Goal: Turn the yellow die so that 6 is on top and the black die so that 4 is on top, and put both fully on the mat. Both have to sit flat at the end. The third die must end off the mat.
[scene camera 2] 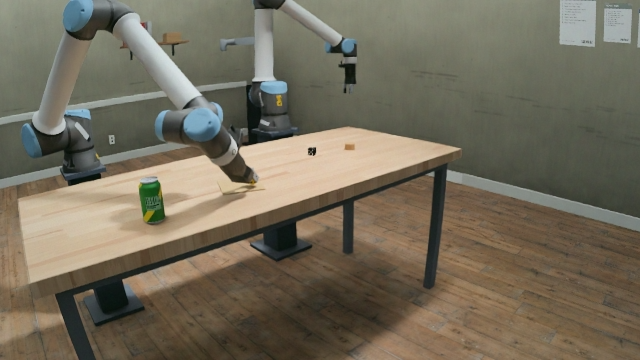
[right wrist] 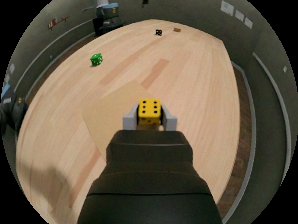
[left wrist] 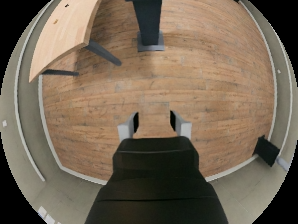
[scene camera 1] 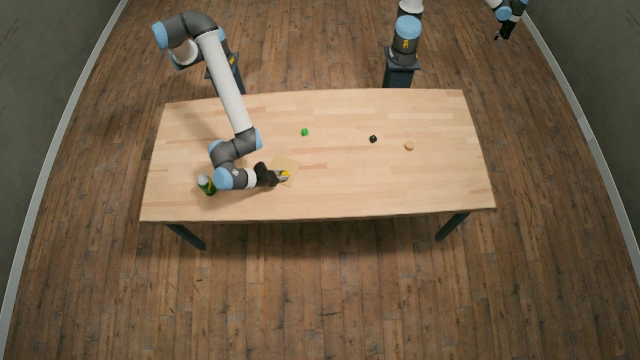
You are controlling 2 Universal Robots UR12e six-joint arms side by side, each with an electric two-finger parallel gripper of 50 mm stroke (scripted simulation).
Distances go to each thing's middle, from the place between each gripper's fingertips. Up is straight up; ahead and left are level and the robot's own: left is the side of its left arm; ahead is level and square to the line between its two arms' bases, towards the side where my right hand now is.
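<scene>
So you can picture my right hand: there's a tan mat (right wrist: 103, 118), and the hand is 40 mm past it, 20 mm to the left of it and 40 mm above it.
</scene>
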